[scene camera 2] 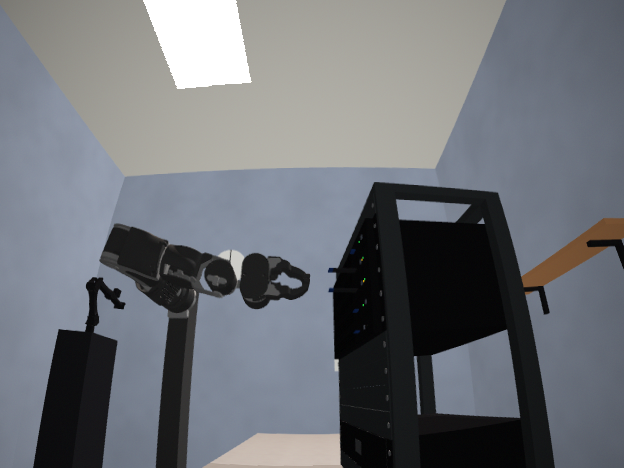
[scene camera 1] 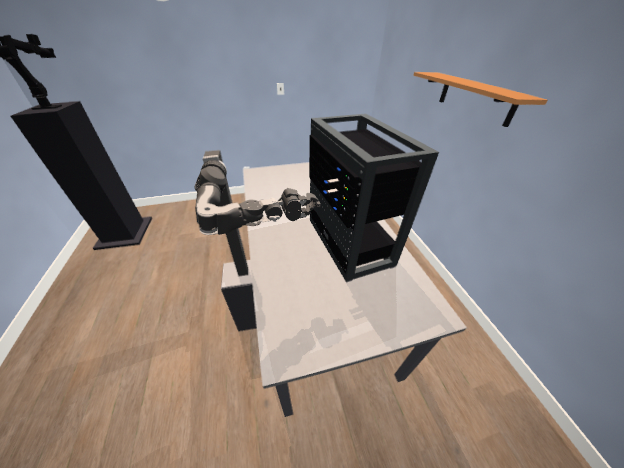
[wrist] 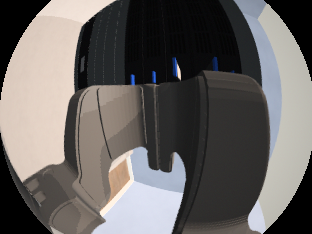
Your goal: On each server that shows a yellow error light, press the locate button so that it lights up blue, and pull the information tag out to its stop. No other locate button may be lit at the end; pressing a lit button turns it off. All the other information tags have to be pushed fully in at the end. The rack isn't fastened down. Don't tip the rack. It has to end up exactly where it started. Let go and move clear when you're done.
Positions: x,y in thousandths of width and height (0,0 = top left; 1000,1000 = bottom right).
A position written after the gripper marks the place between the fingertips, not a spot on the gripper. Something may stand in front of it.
Scene:
gripper: scene camera 2 496,604; scene camera 1 510,431; wrist 524,549

